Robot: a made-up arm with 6 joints.
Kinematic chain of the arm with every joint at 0, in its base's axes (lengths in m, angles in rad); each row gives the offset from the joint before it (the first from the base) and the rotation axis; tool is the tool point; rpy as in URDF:
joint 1: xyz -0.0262 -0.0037 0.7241 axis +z
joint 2: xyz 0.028 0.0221 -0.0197 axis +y
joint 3: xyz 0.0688 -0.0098 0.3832 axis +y
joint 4: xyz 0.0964 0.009 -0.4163 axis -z
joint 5: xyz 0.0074 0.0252 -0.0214 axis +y
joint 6: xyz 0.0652 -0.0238 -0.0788 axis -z
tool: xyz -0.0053 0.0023 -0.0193 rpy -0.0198 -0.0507 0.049
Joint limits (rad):
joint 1: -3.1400..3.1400
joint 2: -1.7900..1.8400
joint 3: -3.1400..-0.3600
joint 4: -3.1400..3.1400
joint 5: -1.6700..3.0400
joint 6: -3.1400..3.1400
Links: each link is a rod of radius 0.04 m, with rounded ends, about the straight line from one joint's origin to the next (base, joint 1, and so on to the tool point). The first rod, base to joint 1, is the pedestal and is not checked.
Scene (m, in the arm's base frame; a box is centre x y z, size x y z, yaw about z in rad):
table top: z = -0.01
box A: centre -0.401 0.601 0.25 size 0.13 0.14 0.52 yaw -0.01
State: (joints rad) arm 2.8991 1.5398 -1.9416 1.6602 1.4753 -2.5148
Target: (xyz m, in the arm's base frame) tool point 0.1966 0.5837 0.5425
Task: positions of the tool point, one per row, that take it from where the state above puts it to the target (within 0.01 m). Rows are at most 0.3 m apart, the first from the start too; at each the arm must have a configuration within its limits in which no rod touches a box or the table.
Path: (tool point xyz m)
1: -0.8120 0.2556 0.4061
2: -0.7884 0.4434 0.6241
3: -0.6778 0.5857 0.8490
4: -0.5084 0.6509 1.0634
5: -0.3299 0.7585 0.9150
6: -0.1262 0.7800 0.7706
7: 0.0610 0.7146 0.6426
8: 0.1966 0.5837 0.5425

